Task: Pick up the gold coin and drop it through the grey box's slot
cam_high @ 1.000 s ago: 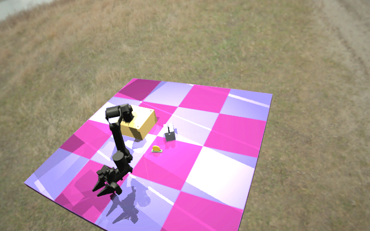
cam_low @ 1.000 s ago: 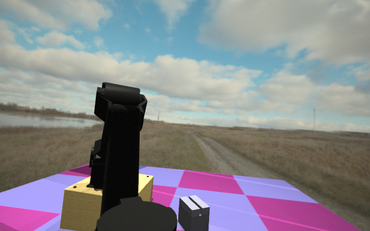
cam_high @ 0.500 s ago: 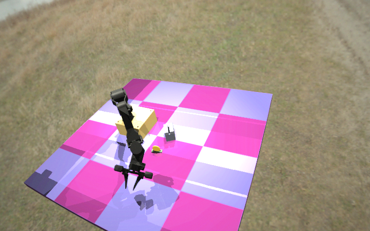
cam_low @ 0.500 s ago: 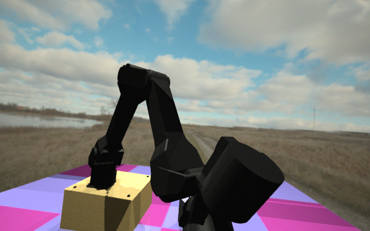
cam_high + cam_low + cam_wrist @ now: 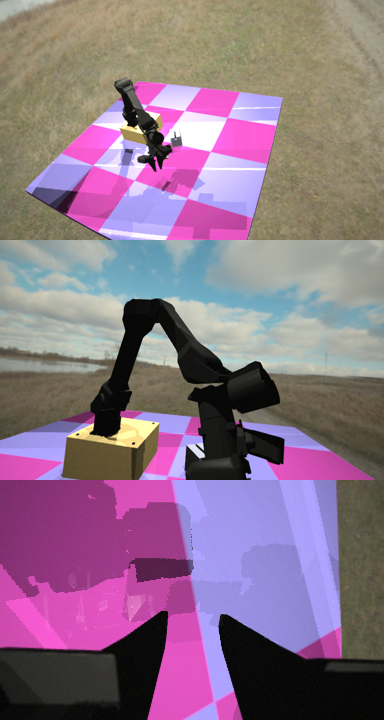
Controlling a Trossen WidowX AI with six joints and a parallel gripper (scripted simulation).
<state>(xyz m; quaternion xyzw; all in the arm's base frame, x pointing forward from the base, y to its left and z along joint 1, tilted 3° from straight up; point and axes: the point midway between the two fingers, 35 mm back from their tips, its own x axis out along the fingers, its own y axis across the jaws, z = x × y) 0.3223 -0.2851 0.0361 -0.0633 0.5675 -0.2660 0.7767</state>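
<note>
My gripper tip is now 70 mm past the gold coin, 160 mm to the right of it and 70 mm above it.
</note>
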